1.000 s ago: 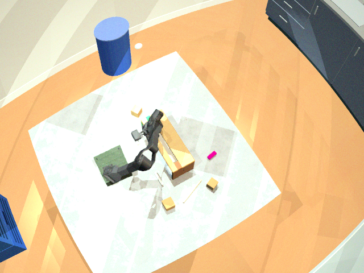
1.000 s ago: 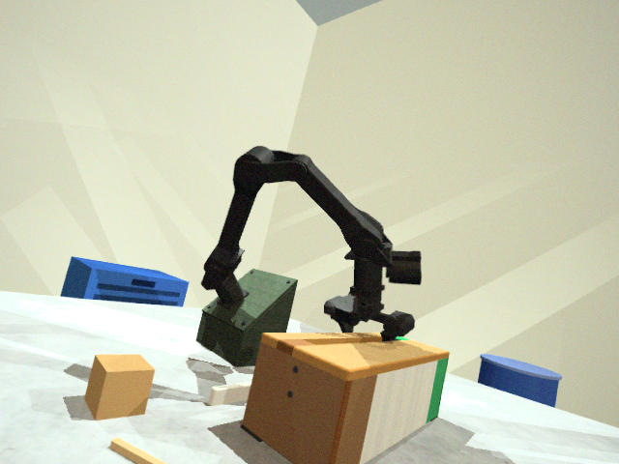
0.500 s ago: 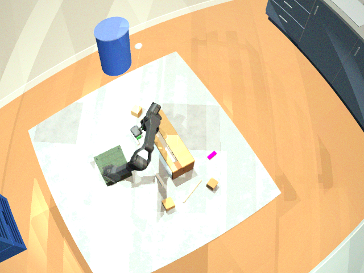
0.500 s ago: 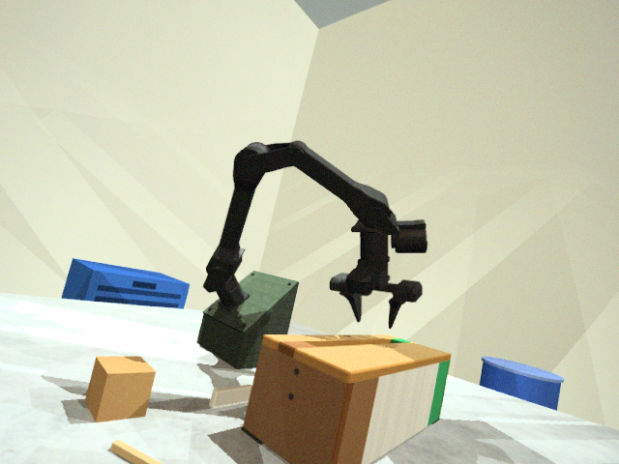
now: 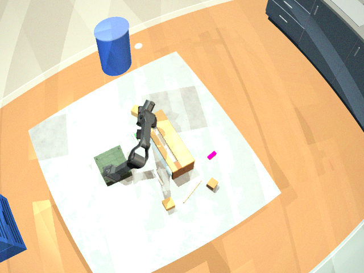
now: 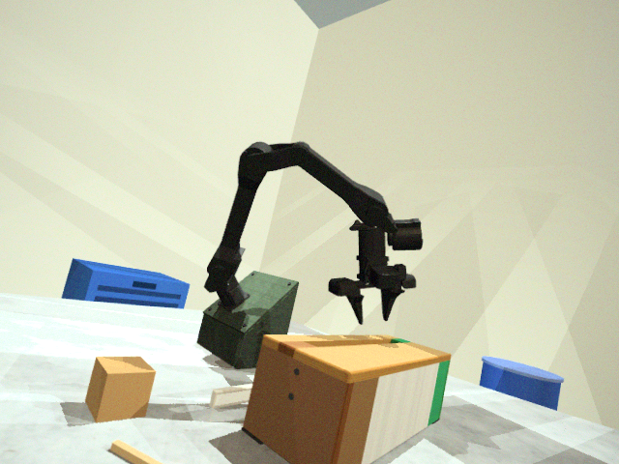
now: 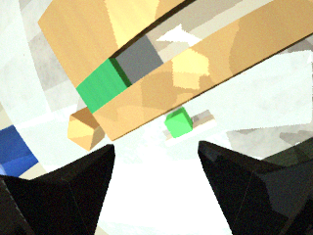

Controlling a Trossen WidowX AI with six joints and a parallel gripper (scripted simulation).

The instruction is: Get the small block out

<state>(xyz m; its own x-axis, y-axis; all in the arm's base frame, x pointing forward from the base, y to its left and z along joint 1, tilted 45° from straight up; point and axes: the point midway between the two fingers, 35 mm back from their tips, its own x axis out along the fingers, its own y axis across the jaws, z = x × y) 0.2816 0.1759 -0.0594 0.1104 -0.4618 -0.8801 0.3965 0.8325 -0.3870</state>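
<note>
The green block lies 14 cm below my gripper tip, 4 cm behind it and 1 cm to the left of it. Also, from my gripper tip: long tan box 13 cm to the right, 9 cm below, 6 cm ahead; thin stick 44 cm to the right, 15 cm below, 13 cm ahead.
</note>
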